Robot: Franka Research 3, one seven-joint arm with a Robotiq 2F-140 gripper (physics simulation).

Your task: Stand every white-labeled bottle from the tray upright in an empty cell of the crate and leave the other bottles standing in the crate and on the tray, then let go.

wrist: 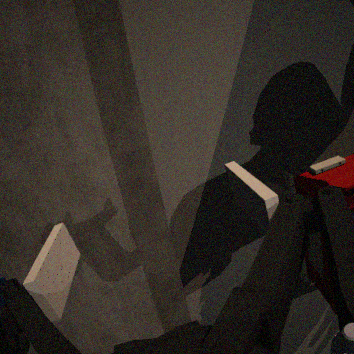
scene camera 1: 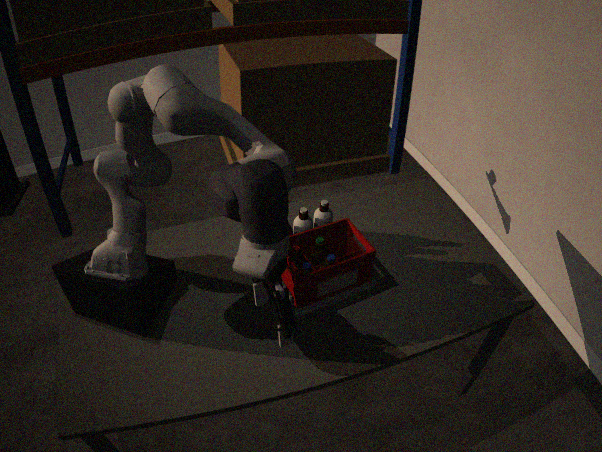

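The red crate (scene camera 1: 320, 274) (wrist: 340, 177) stands right of the arm's wrist. Inside it show a green cap (scene camera 1: 320, 241) and two blue caps (scene camera 1: 330, 258) (scene camera 1: 306, 266); its left part is dark and partly covered by the arm. Two pale bottles with dark necks and white caps, one nearer the arm (scene camera 1: 303, 220) and one farther right (scene camera 1: 323, 214), stand upright behind the crate. Their lower parts are hidden, and the tray cannot be made out. My gripper (scene camera 1: 268, 315) (wrist: 148, 211) is open and empty, in front and left of the crate, apart from the bottles.
The black robot base (scene camera 1: 115, 300) stands at the left. A large box (scene camera 1: 320, 110) stands on the rack behind, beside a blue rack post (scene camera 1: 404, 90). A pale wall (scene camera 1: 520, 100) rises at the right. The table's dark front edge (scene camera 1: 300, 394) runs across the foreground.
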